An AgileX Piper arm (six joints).
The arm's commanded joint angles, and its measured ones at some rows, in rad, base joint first. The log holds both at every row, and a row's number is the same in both.
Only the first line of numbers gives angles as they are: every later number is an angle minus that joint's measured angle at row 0.
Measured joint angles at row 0:
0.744 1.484 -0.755 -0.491 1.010 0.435
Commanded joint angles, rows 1 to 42:
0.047 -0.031 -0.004 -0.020 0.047 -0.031
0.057 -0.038 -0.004 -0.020 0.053 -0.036
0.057 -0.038 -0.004 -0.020 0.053 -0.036
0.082 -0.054 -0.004 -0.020 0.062 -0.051
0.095 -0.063 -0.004 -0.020 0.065 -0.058
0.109 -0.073 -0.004 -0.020 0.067 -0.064
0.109 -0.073 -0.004 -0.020 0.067 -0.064
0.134 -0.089 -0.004 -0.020 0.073 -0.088
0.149 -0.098 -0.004 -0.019 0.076 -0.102
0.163 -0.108 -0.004 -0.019 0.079 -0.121
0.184 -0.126 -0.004 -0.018 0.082 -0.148
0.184 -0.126 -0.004 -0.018 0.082 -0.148
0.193 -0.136 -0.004 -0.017 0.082 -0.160
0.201 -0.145 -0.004 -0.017 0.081 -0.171
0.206 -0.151 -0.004 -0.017 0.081 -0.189
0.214 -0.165 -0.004 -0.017 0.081 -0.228
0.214 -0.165 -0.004 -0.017 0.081 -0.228
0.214 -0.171 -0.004 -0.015 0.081 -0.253
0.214 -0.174 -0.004 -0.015 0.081 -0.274
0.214 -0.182 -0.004 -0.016 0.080 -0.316
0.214 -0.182 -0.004 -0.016 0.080 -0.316
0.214 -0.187 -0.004 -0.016 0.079 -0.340
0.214 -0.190 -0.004 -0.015 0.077 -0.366
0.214 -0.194 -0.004 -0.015 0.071 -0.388
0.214 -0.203 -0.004 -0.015 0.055 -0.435
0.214 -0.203 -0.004 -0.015 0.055 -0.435
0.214 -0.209 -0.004 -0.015 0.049 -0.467
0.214 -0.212 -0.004 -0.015 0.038 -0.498
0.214 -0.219 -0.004 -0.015 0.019 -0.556
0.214 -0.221 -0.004 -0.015 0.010 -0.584
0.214 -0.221 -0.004 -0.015 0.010 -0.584
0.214 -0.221 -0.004 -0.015 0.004 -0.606
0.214 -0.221 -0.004 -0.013 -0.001 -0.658
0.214 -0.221 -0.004 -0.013 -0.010 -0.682
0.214 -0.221 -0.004 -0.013 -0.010 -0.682
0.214 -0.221 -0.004 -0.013 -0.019 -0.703
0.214 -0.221 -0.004 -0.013 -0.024 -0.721
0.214 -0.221 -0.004 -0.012 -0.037 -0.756
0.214 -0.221 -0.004 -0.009 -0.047 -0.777
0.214 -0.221 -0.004 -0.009 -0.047 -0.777
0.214 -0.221 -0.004 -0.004 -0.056 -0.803
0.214 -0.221 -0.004 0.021 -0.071 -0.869
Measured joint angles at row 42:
0.212 -0.213 0.000 0.015 -0.043 -0.779
